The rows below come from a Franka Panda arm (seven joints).
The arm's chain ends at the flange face. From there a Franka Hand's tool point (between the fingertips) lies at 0.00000 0.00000 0.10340 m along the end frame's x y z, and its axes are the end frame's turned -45 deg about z.
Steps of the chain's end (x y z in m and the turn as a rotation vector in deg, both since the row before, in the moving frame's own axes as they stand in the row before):
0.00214 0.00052 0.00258 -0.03 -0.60 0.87
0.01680 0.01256 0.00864 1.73 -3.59 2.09
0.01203 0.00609 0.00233 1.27 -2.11 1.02
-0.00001 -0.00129 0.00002 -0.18 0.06 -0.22
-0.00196 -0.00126 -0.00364 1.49 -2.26 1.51
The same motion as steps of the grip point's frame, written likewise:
0.00035 0.00115 0.00257 0.40 -0.45 0.87
0.00075 0.01394 0.00839 3.76 -1.32 2.09
0.00317 0.00849 0.00223 2.39 -0.59 1.02
0.00075 -0.00061 0.00002 -0.17 -0.08 -0.22
-0.00141 -0.00707 -0.00376 2.65 -0.54 1.51

